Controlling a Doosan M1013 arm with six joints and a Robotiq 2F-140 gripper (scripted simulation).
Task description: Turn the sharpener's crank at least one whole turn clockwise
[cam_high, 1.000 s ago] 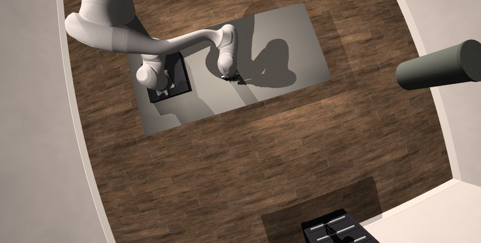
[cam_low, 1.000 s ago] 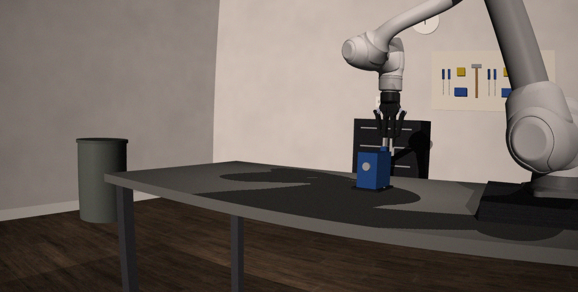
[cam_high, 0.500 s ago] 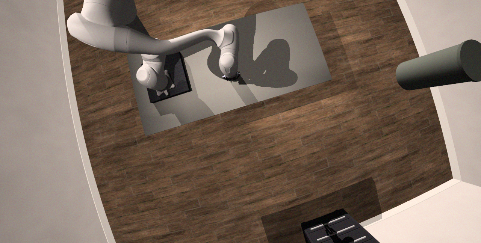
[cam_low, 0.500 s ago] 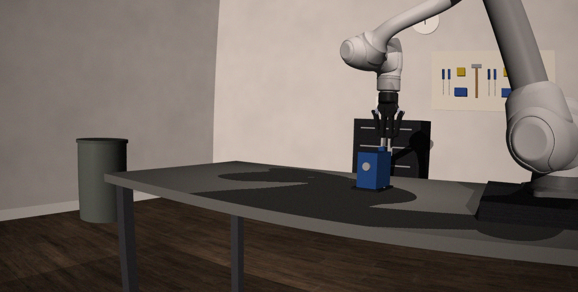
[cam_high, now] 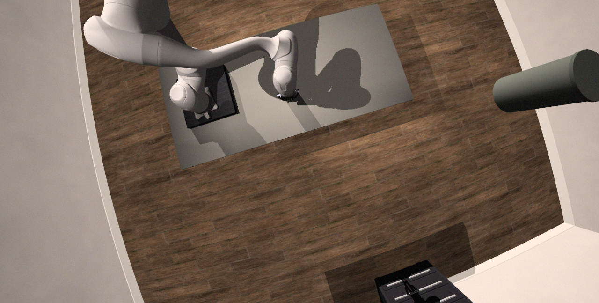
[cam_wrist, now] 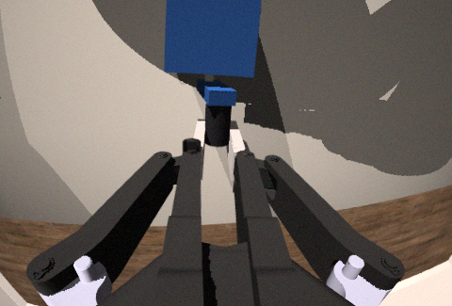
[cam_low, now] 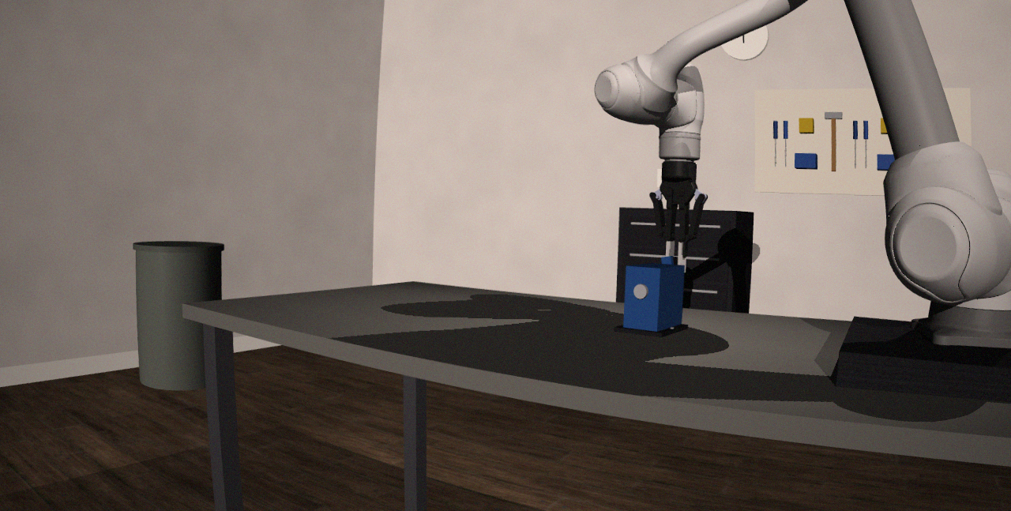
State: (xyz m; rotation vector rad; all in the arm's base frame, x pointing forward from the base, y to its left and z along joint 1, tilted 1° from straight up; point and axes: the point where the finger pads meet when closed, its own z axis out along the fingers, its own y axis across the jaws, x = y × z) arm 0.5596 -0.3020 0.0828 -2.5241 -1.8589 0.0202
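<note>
Now: the crank 2 cm to the left of my hand, 2 cm below it and 1 cm ahead of it.
</note>
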